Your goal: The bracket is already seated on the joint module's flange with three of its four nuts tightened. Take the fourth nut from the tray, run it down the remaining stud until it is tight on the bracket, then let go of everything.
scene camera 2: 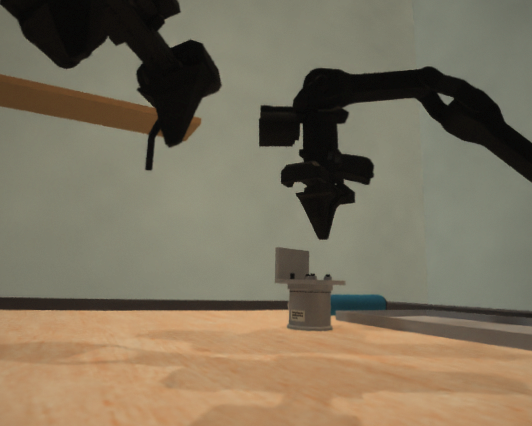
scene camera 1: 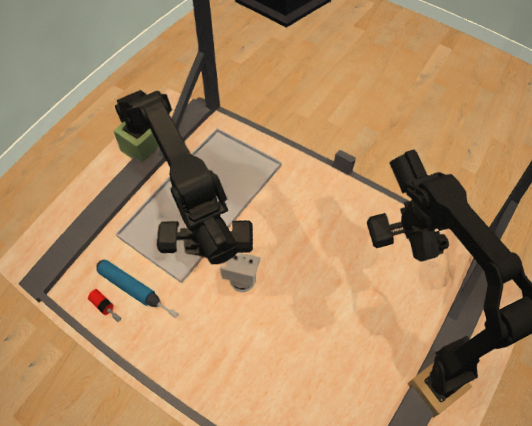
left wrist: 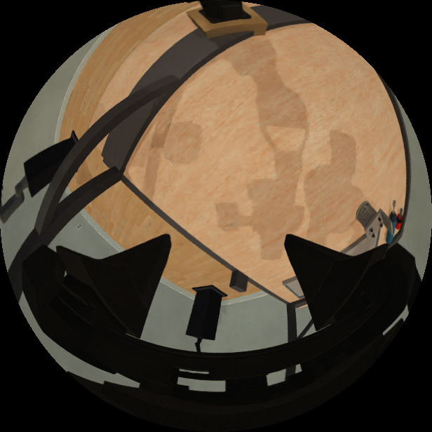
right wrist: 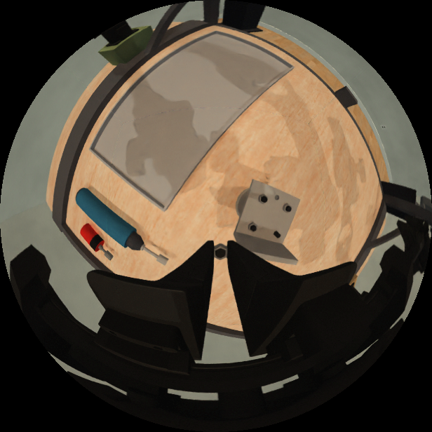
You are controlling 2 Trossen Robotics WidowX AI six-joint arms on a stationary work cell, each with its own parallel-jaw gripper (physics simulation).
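Places are measured from the left arm's base along level axes (x up, y right, z ahead), in centimetres.
Pixels of known places: left gripper, between the fingertips: [scene camera 2: 135,108]; right gripper, between the fingertips: [scene camera 2: 323,239]; left arm's base, origin of its link: [scene camera 1: 443,383].
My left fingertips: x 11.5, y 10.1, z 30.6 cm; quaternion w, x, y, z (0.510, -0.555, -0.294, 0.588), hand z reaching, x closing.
For each thing: its top centre in the pictures, then the offset to it from my left fingertips.
- round joint module, centre of its top: [scene camera 2: 310,273] [scene camera 1: 241,265] dx -8.7, dy -31.9, dz +16.2 cm
- grey tray, centre of its top: [scene camera 2: 492,320] [scene camera 1: 199,196] dx -14.5, dy -29.6, dz +41.1 cm
- blue-handled tool, centre of its top: [scene camera 2: 339,294] [scene camera 1: 133,285] dx -12.0, dy -55.0, dz +26.1 cm
The grey bracket [scene camera 1: 239,272] [scene camera 2: 292,265] [right wrist: 267,215] sits on the round joint module [scene camera 1: 243,286] [scene camera 2: 310,307] [left wrist: 366,212]. In the right wrist view its plate carries three nuts, and a bare stud [right wrist: 277,234] stands at the corner near the upright wall. My right gripper [scene camera 2: 324,237] [right wrist: 219,246] is shut on a hex nut [right wrist: 220,252] and points down, clearly above the bracket's plate. In scene camera 1 its fingertips are hidden under the wrist. My left gripper [left wrist: 229,240] is open and empty, raised well away from the bracket, at the right in scene camera 1.
The grey tray [scene camera 1: 245,165] [scene camera 2: 425,327] [right wrist: 107,145] lies beside the module; no nut shows on its visible part. A blue-handled tool [scene camera 1: 127,282] [scene camera 2: 359,302] [right wrist: 105,217] and a shorter red one [scene camera 1: 101,301] [right wrist: 92,237] lie near the tray. Dark frame rails edge the table.
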